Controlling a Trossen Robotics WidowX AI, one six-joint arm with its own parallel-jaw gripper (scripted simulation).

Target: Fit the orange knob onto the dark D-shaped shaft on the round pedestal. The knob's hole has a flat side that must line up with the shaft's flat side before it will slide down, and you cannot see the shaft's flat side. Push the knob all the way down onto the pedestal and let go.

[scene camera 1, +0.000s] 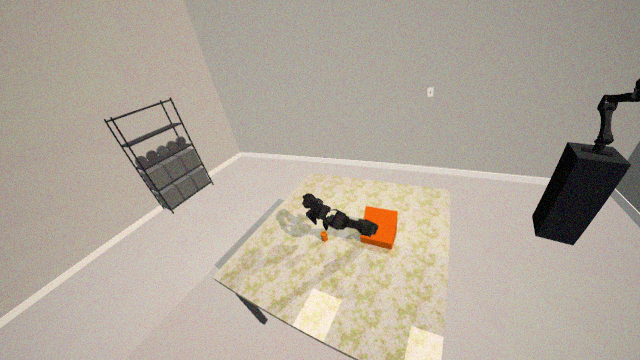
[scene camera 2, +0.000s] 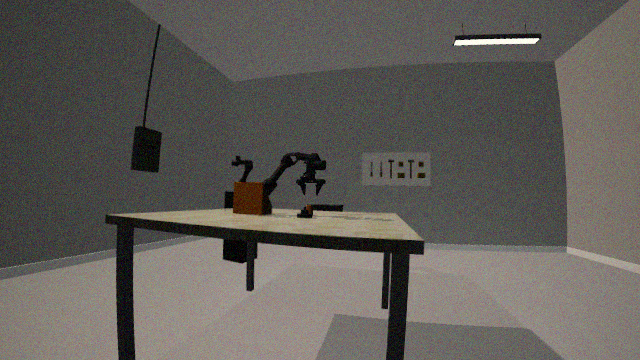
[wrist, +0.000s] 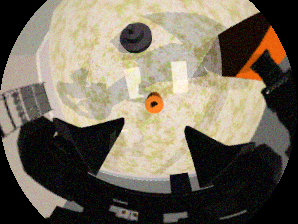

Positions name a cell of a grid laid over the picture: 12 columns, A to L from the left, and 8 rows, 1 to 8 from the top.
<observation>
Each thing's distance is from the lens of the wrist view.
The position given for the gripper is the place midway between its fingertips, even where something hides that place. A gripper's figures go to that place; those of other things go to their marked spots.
gripper (wrist: G5): 0.10 m
dark pedestal (wrist: F2): 0.20 m
</observation>
